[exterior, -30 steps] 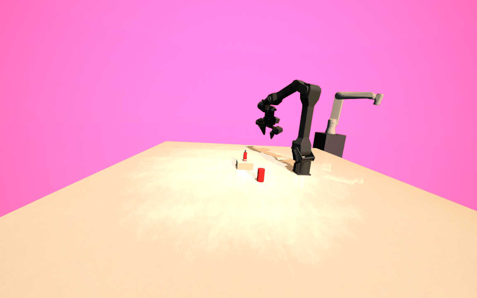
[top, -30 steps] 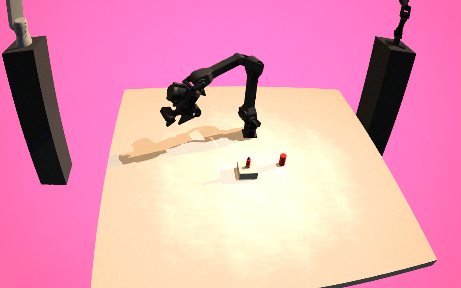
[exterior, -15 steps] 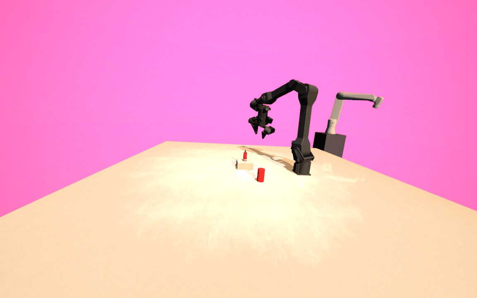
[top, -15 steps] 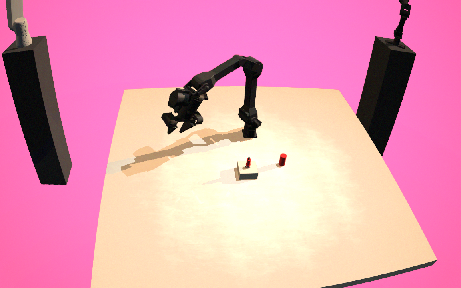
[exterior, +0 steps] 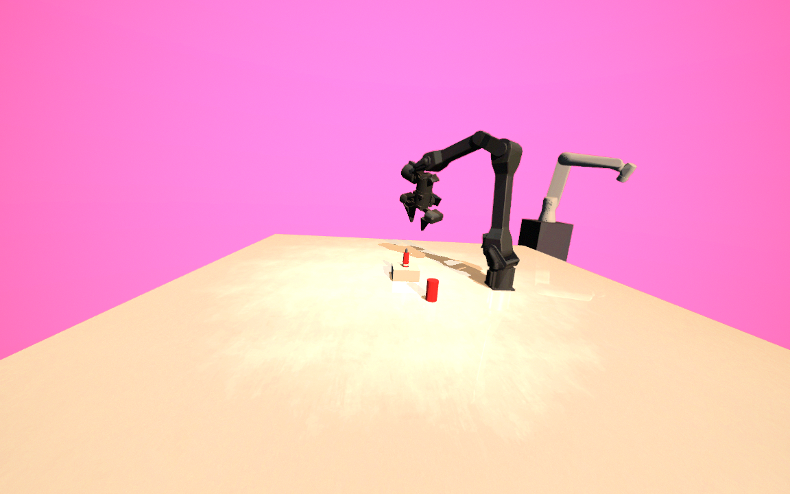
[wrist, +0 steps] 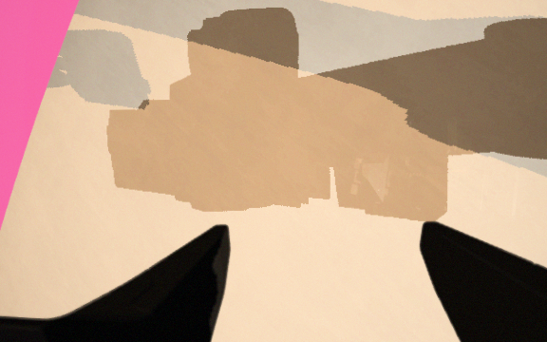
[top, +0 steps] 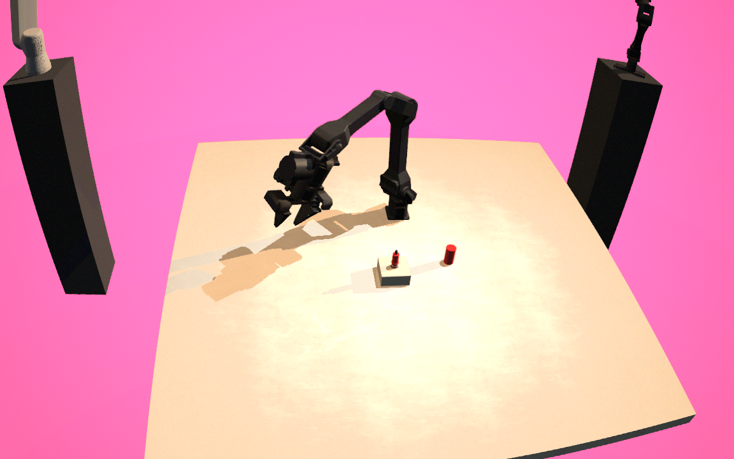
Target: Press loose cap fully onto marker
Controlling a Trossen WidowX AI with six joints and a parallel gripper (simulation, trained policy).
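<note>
Now: gripper tip 430 mm to the right of the red cap, 90 mm above it and 20 mm short of it. From my gripper tip the other things lie so: red marker 270 mm to the left, 70 mm ahead, 60 mm below; pale holder block 270 mm to the left, 100 mm below, 70 mm ahead.
</note>
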